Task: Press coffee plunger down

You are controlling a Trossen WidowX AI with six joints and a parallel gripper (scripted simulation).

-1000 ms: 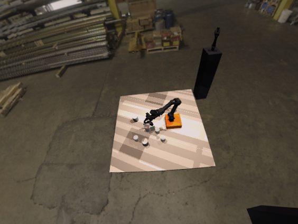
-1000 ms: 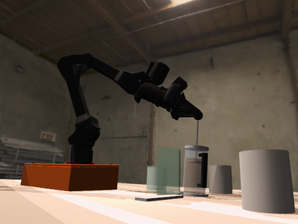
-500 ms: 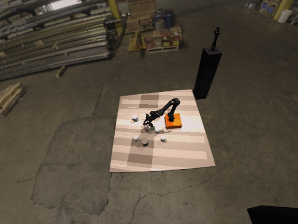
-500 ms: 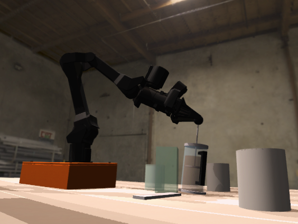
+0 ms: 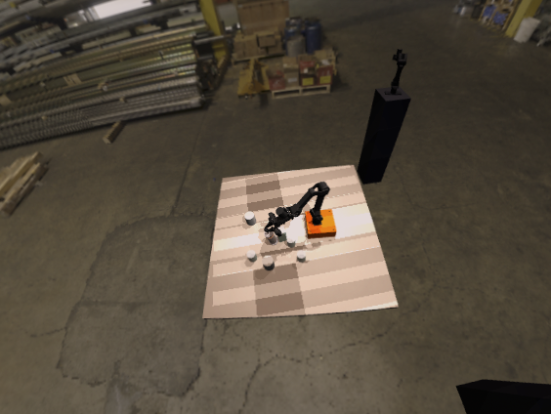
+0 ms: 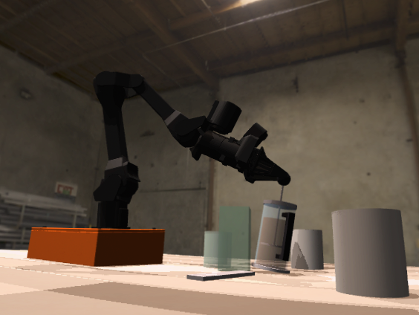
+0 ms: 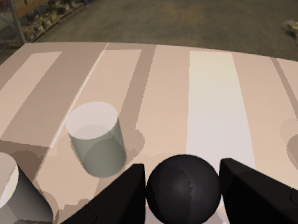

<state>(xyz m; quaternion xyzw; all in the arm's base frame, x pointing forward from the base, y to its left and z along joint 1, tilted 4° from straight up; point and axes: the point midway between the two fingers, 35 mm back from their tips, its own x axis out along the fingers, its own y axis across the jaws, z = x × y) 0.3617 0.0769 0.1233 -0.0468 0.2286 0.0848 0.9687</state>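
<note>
My gripper tip is 100 mm above the coffee press, 20 mm to the left of it and 10 mm past it.
</note>
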